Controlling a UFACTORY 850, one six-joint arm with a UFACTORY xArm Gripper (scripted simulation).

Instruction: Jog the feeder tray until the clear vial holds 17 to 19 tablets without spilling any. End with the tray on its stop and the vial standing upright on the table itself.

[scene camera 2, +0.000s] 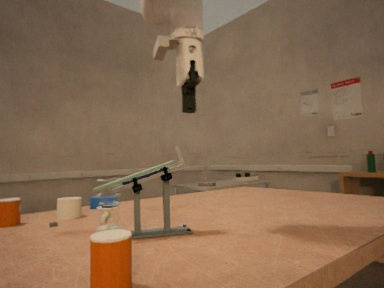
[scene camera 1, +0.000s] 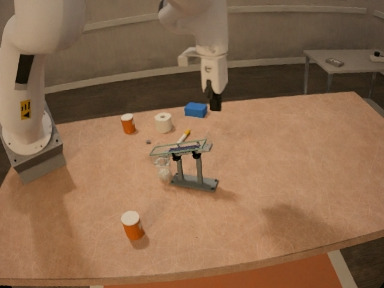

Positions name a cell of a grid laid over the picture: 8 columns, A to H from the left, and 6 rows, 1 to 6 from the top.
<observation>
I see my gripper (scene camera 2: D3).
My gripper also shows in scene camera 1 (scene camera 1: E3).
</observation>
